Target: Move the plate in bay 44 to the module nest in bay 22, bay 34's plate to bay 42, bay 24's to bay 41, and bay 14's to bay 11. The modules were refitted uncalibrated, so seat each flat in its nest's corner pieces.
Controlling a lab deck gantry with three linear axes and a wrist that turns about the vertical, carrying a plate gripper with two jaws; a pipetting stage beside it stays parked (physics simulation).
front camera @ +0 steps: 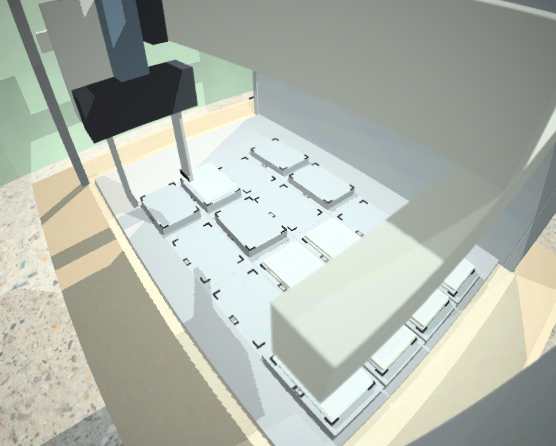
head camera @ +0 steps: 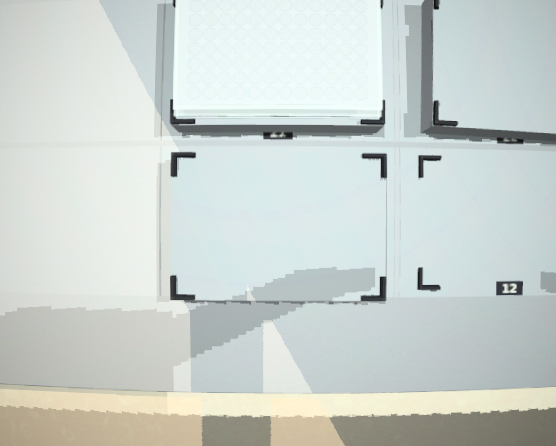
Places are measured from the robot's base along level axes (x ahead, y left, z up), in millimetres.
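Pixels of known places: gripper, fingertip midpoint: (front camera: 160,188); robot's base at its link origin: (front camera: 144,203) (head camera: 183,284).
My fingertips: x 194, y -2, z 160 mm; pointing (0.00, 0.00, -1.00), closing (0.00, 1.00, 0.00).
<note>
For each thing: its top centre in the pictures, then the offset to it from my fingertips. "spot": a spot on its surface instead.
- bay 11 nest at its top centre: (head camera: 278,226) (front camera: 168,202) 129 mm back, 42 mm left, 138 mm down
- bay 22 at a spot on its surface: (head camera: 500,65) spot: 16 mm ahead, 148 mm left, 141 mm down
- bay 41 at its top centre: (front camera: 279,152) 130 mm back, 370 mm left, 138 mm down
- bay 42 at its top centre: (front camera: 321,180) 34 mm ahead, 366 mm left, 138 mm down
- bay 14's plate at its top centre: (front camera: 323,368) 362 mm ahead, 45 mm left, 131 mm down
- bay 34's plate at its top centre: (front camera: 409,289) 362 mm ahead, 259 mm left, 131 mm down
- bay 44's plate at its top centre: (front camera: 439,258) 362 mm ahead, 366 mm left, 131 mm down
- pale plate at its top centre: (head camera: 278,40) (front camera: 208,179) 130 mm back, 153 mm left, 127 mm down
The bay 11 nest (front camera: 170,210) (head camera: 280,225) is a raised block with black corner pieces and bears no plate. My gripper (front camera: 161,191) is open and empty, high above its area; its jaws do not show in the head view. The raised nests of bay 22 (front camera: 250,226) (head camera: 500,65), bay 41 (front camera: 279,154) and bay 42 (front camera: 321,184) bear no plates. At the right end of the front view lie bay 14's plate (front camera: 351,392), partly hidden by the beam, bay 24's plate (front camera: 392,352), bay 34's plate (front camera: 430,310) and bay 44's plate (front camera: 460,275).
A pale plate (front camera: 212,183) (head camera: 277,55) sits on the raised bay 21 module, beside bay 11. Two more plates (front camera: 291,265) (front camera: 332,239) lie mid-deck. A large pale beam (front camera: 360,285) crosses the front view and hides part of the deck.
</note>
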